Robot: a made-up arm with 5 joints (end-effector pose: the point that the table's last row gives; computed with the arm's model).
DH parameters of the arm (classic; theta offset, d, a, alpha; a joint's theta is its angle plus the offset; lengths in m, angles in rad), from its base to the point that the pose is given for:
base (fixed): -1.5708 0.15 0 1.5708
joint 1: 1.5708 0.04 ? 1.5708
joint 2: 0 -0.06 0.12 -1.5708
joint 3: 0 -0.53 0.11 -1.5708
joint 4: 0 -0.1 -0.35 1.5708
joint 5: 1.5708 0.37 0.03 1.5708
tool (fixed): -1.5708 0.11 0 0
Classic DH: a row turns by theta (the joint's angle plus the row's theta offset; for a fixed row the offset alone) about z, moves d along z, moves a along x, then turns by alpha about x.
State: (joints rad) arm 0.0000 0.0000 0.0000 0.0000 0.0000
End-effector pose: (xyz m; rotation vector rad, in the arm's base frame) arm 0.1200 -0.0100 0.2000 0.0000 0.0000 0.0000
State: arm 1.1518 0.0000 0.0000 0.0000 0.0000
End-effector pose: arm 0.1200 0.0416 0.1795 -1.1518 0.0000 0.0000
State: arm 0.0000 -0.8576 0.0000 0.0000 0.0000
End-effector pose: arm 0.0571 -0.0100 0.0825 0.0000 0.8576 0.0000
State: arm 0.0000 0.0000 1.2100 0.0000 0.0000
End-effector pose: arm 0.1200 -0.0863 0.3496 -1.2100 0.0000 0.0000
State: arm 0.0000 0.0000 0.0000 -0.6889 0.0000
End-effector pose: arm 0.3569 -0.0100 0.0195 0.0000 -0.6889 0.0000
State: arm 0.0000 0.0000 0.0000 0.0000 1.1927
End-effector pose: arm 0.1200 0.0733 0.1027 -1.1927 0.0000 0.0000
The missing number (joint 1, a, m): 0.06
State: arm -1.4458 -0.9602 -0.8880 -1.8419 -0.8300
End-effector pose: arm 0.3645 0.7294 0.1561 2.0728 -0.6416 -1.3972
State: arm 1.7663 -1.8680 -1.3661 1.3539 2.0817
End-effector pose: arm 0.1219 0.0401 0.4629 -0.4247 1.8453 -0.0858
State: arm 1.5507 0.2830 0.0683 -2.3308 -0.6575
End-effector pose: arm 0.8448 0.4614 0.2417 -0.3543 -1.1242 2.4099
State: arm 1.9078 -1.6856 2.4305 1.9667 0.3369
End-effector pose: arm -0.3620 -0.4703 -0.1576 0.6749 -0.3034 0.6912
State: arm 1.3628 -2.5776 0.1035 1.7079 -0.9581
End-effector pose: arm 0.0350 -0.6567 0.0716 -0.1491 -0.8442 1.8105
